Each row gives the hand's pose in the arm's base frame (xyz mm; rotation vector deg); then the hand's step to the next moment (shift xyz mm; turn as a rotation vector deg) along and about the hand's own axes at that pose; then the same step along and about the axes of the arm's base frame.
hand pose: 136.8 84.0 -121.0 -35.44 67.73 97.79
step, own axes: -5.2 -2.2 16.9 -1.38 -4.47 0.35
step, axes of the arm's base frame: 5.9 13.4 10.1 4.64 0.18 -0.69
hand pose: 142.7 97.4 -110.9 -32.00 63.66 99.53
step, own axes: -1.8 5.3 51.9 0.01 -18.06 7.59
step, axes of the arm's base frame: 1.9 43.7 28.5 17.02 8.79 -4.11
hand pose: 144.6 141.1 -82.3 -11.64 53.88 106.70
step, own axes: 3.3 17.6 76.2 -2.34 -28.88 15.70
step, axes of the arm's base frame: 3.4 50.8 59.4 29.29 14.82 -2.92
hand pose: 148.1 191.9 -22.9 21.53 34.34 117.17
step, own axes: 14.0 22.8 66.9 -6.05 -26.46 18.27
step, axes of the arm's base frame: 9.2 19.7 68.7 30.72 11.25 0.46
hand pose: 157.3 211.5 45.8 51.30 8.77 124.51
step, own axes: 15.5 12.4 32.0 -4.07 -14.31 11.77
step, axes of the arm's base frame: 5.9 -3.2 37.0 18.20 5.22 1.22
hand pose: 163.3 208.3 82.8 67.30 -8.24 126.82
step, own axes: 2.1 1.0 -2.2 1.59 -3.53 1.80
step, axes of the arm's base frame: -3.0 1.0 0.5 2.64 2.92 1.66
